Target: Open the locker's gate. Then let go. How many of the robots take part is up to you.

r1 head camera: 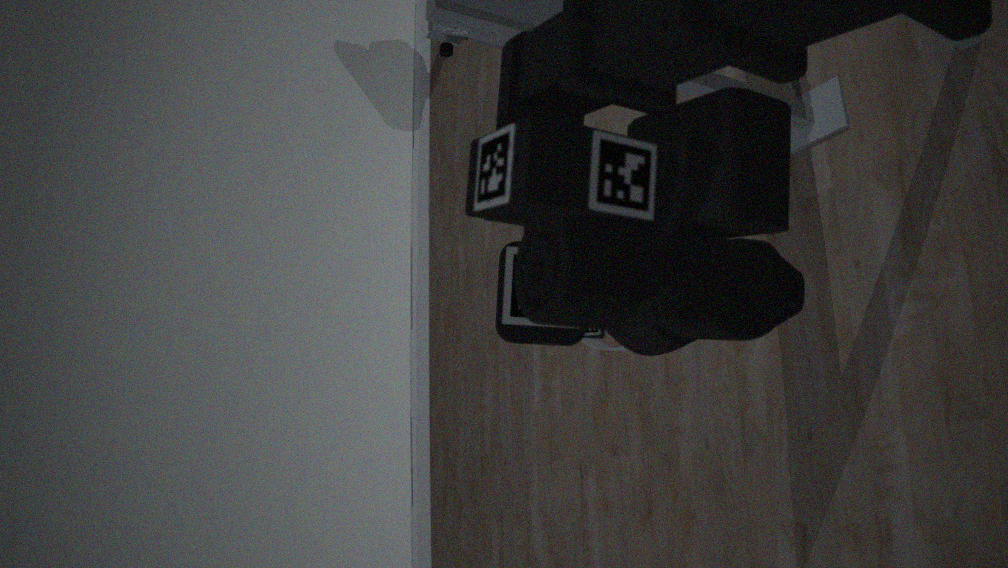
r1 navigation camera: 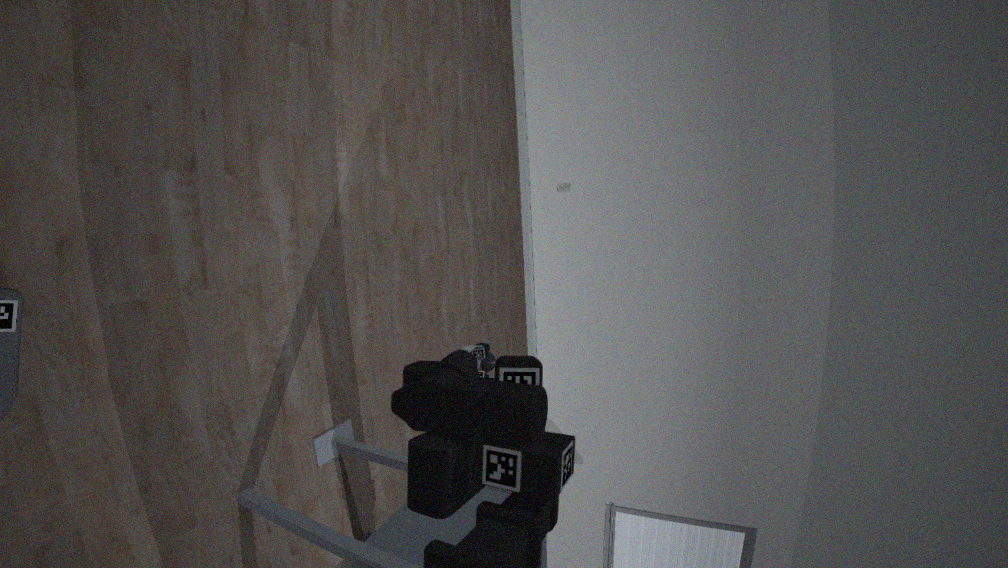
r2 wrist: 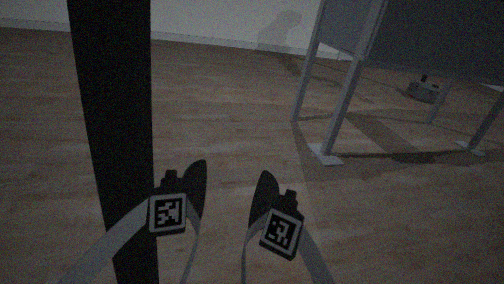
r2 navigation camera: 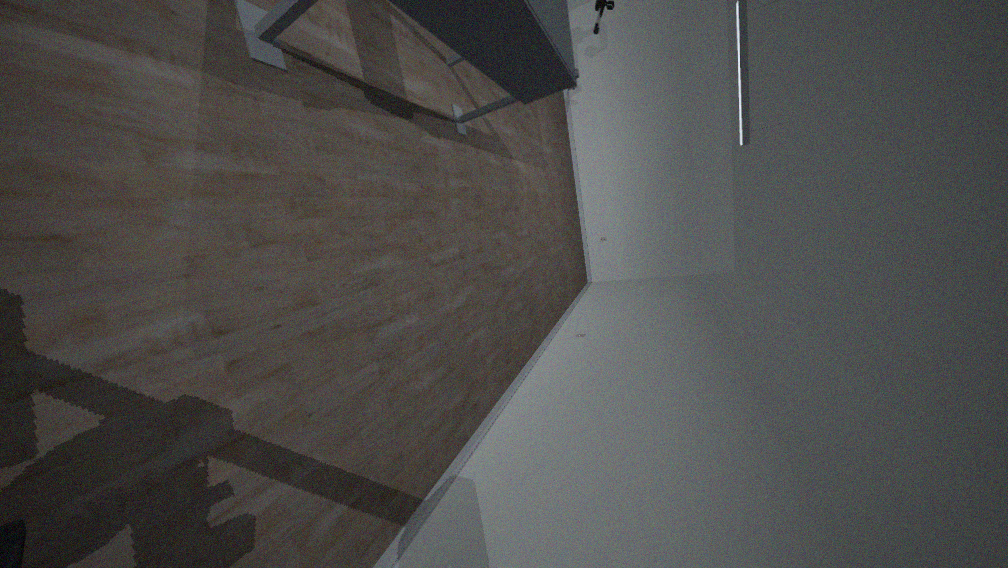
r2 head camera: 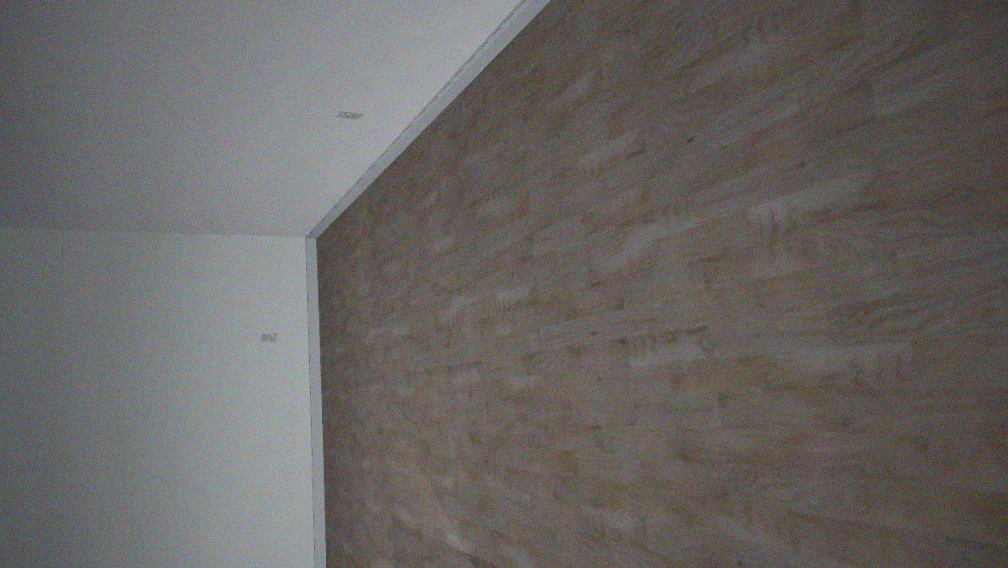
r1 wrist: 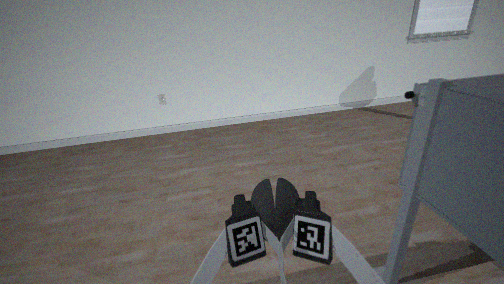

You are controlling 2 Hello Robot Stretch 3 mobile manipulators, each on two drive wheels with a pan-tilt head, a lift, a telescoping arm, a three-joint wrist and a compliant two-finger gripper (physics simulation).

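The grey locker [r1 head camera: 504, 12] [r1 navigation camera: 430, 525] [r1 wrist: 465, 135] [r2 navigation camera: 486, 49] [r2 wrist: 430, 37] is a box on thin legs. A dark wide face shows in r2's navigation view; I cannot tell how its gate stands. A small black knob [r1 head camera: 445, 49] [r1 wrist: 410, 94] sticks out at one corner. r1's gripper [r1 wrist: 275, 181] is shut with nothing between its fingertips, left of the locker in r1's wrist view. In r1's head view r1's dark wrist hides most of it. r2's gripper [r2 wrist: 233, 167] is open and empty, with the locker beyond it at upper right.
A black post [r2 wrist: 115, 125] stands left of r2's gripper. r1's round base [r2 wrist: 424, 91] shows beyond the locker's legs. Foot plates [r2 navigation camera: 260, 43] [r2 wrist: 325, 155] stick out at the locker's legs. A wall [r1 head camera: 211, 282] [r1 navigation camera: 670, 282] runs beside r1; a room corner [r2 head camera: 310, 237] shows in r2's head view.
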